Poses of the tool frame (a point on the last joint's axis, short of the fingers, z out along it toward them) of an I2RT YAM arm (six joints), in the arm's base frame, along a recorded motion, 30 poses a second.
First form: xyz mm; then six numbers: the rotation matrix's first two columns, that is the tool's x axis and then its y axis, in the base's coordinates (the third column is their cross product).
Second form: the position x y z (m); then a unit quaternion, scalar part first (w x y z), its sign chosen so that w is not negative. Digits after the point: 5 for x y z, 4 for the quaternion.
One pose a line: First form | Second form
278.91 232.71 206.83 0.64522 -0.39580 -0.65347 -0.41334 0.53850 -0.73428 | 0.27891 0.23271 0.20683 0.7693 -0.4803 0.4211 0.0057
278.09 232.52 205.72 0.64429 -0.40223 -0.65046 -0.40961 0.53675 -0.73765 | 0.27809 0.23252 0.20572 0.7685 -0.4813 0.4217 0.0024
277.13 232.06 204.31 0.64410 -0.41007 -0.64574 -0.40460 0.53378 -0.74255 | 0.27713 0.23206 0.20431 0.7674 -0.4828 0.4218 -0.0018
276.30 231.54 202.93 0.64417 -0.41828 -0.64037 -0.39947 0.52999 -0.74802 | 0.27630 0.23154 0.20293 0.7662 -0.4847 0.4218 -0.0061
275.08 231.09 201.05 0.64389 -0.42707 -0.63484 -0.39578 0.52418 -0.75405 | 0.27508 0.23109 0.20105 0.7643 -0.4877 0.4218 -0.0102
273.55 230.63 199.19 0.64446 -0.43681 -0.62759 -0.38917 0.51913 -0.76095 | 0.27355 0.23063 0.19919 0.7629 -0.4901 0.4213 -0.0156
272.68 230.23 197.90 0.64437 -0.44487 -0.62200 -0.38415 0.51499 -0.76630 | 0.27268 0.23023 0.19790 0.7616 -0.4920 0.4212 -0.0199
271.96 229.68 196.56 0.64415 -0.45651 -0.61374 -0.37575 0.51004 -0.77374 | 0.27196 0.22968 0.19656 0.7601 -0.4942 0.4210 -0.0266
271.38 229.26 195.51 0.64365 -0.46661 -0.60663 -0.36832 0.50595 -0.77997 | 0.27138 0.22926 0.19551 0.7588 -0.4960 0.4209 -0.0324
